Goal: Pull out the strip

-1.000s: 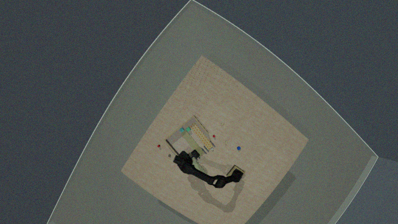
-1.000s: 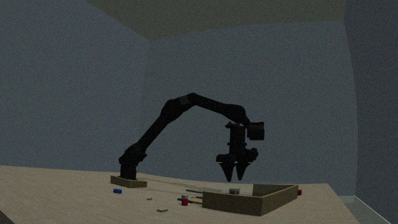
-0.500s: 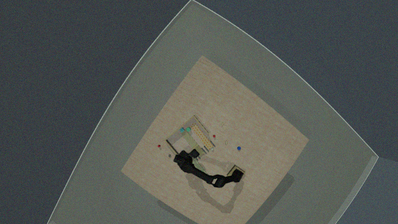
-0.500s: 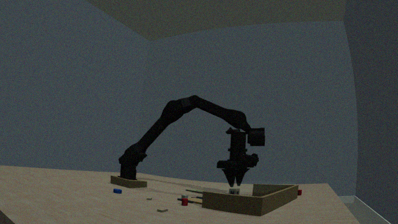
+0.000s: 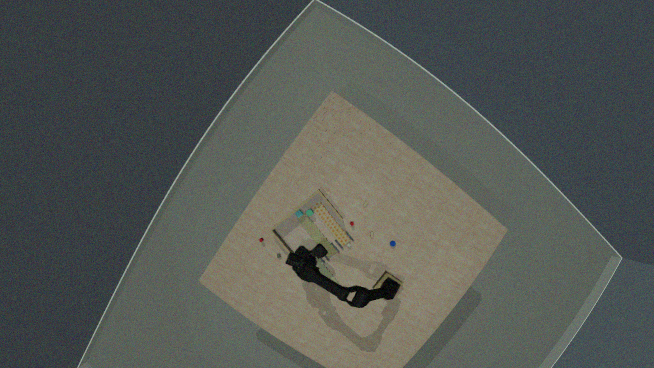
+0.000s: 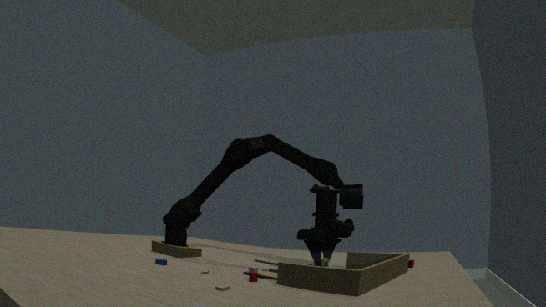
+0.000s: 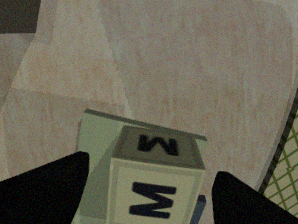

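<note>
Now: the pale green strip 11 cm behind my gripper tip, 4 cm to the left of it and 2 cm below it. Also, from my gripper tip: blue piece (33 cm behind, 29 cm to the right, 1 cm below); grey piece (13 cm ahead, 10 cm to the left, 1 cm below); pale cube (right at my gripper tip).
</note>
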